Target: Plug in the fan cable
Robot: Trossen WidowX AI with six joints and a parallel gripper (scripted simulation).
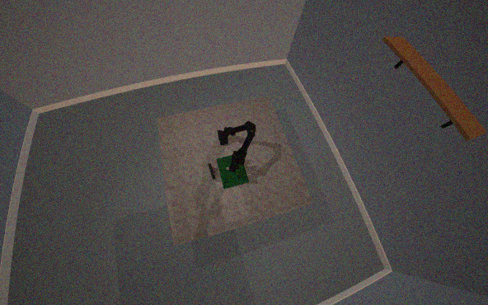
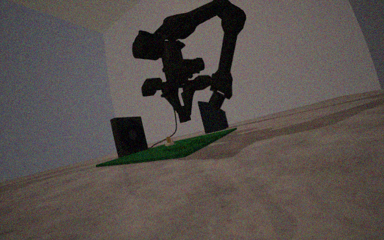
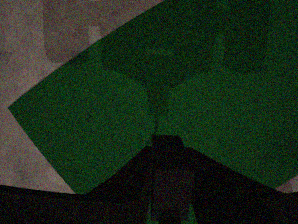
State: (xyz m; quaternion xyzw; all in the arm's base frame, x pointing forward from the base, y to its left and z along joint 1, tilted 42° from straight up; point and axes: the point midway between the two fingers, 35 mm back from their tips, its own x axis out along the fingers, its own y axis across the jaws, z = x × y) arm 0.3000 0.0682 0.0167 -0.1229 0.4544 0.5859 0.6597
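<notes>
The four-pin fan header lies 7 cm to the right of my gripper tip, 7 cm below it and 1 cm ahead of it. Also, from my gripper tip: fan plug: 1 cm to the right, 1 cm above; then green board: 8 cm below, 3 cm to the right, 3 cm ahead; then black fan: 21 cm to the right, 3 cm ahead, 1 cm below.
</notes>
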